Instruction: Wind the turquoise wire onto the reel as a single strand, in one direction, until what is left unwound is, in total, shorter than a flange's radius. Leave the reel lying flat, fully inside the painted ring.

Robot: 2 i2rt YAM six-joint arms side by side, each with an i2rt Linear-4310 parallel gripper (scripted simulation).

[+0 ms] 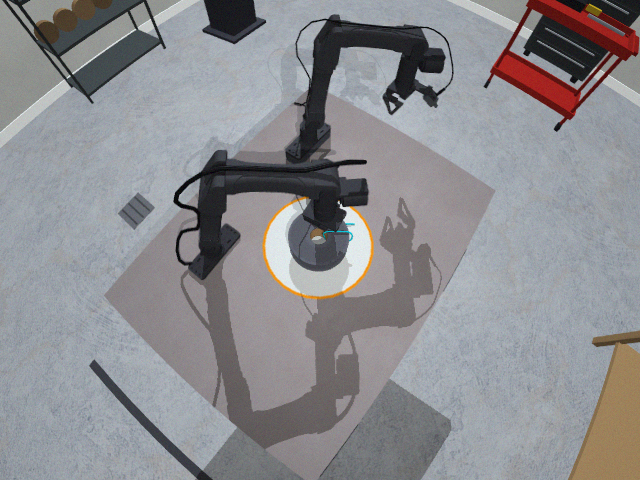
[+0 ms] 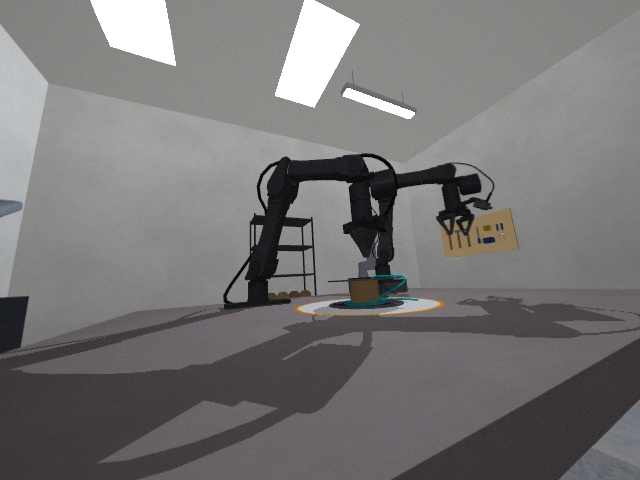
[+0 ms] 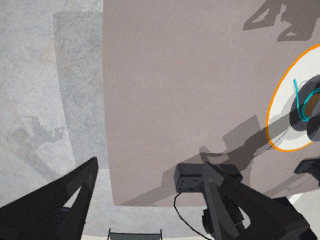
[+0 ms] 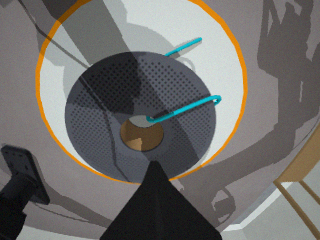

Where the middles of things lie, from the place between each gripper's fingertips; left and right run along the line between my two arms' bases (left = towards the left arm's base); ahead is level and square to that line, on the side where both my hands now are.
Labels:
I see my right gripper (image 2: 366,257) 10 cm above the reel (image 1: 301,232), 1 cm to the left of it and 1 cm past it.
The reel lies 49 cm to the right of my left hand (image 1: 397,106), 19 cm below it and 3 cm ahead of it.

